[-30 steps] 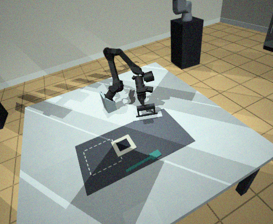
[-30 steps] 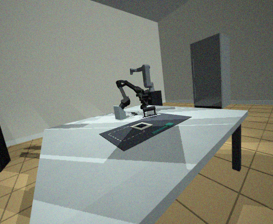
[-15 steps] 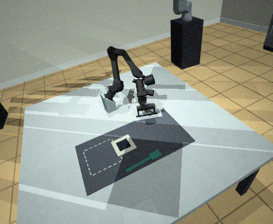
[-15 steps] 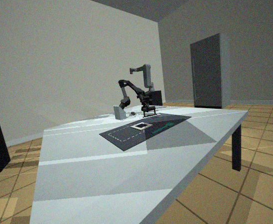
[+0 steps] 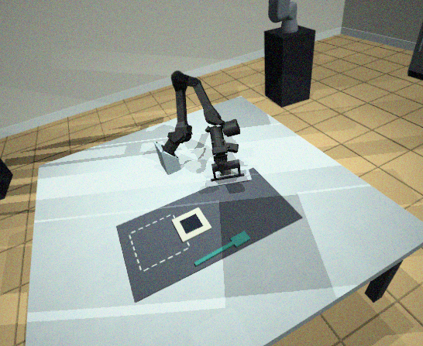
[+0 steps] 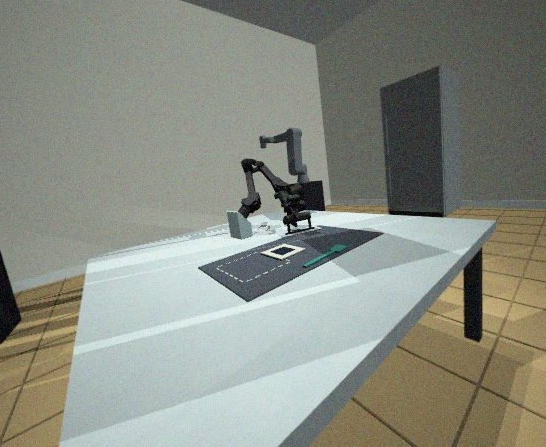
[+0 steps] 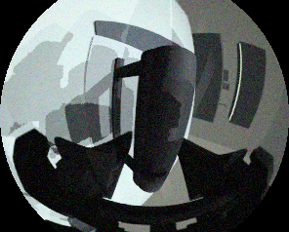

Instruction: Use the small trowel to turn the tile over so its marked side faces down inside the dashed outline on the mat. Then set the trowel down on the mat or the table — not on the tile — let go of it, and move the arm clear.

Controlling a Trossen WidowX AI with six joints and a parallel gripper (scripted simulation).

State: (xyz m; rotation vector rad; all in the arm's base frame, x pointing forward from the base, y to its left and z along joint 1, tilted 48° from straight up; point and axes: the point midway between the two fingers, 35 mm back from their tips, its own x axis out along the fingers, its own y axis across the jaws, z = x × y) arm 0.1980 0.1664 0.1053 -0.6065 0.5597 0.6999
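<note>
Right now the dark mat is 170 mm ahead of my gripper tip, 150 mm to the right of it and 70 mm below it. From my gripper tip the other things lie so: cream tile 200 mm to the right, 160 mm ahead, 50 mm below; teal trowel 310 mm ahead, 110 mm to the right, 50 mm below.
</note>
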